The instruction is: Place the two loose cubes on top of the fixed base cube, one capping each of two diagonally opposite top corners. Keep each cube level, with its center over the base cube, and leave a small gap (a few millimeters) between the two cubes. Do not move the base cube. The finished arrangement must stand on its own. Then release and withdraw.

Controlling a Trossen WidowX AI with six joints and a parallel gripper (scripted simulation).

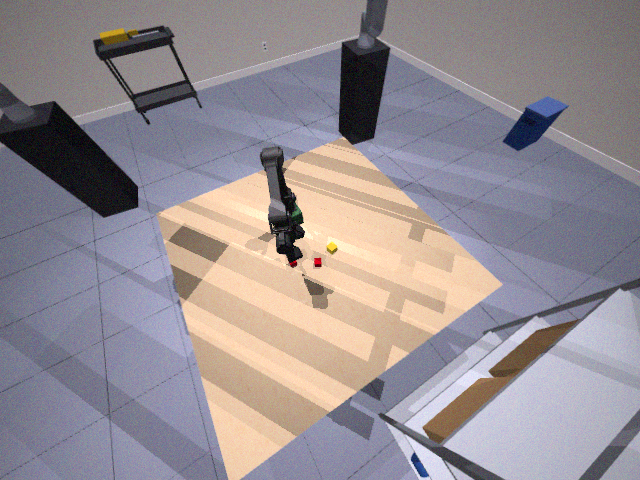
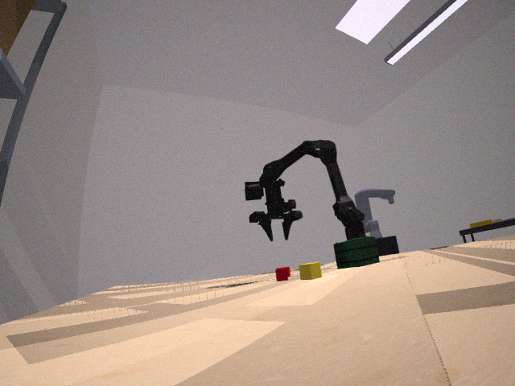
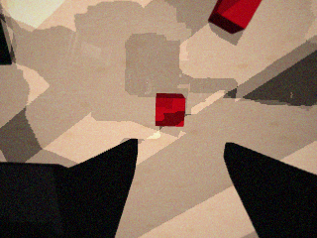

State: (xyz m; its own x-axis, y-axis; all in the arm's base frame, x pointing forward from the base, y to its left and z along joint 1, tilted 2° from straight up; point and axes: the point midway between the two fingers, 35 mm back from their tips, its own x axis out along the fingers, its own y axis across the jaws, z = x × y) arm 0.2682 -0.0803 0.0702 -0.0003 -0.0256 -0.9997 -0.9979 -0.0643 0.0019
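Right now the yellow cube is 20 cm to the left of my gripper tip, 11 cm below it and 1 cm ahead of it.
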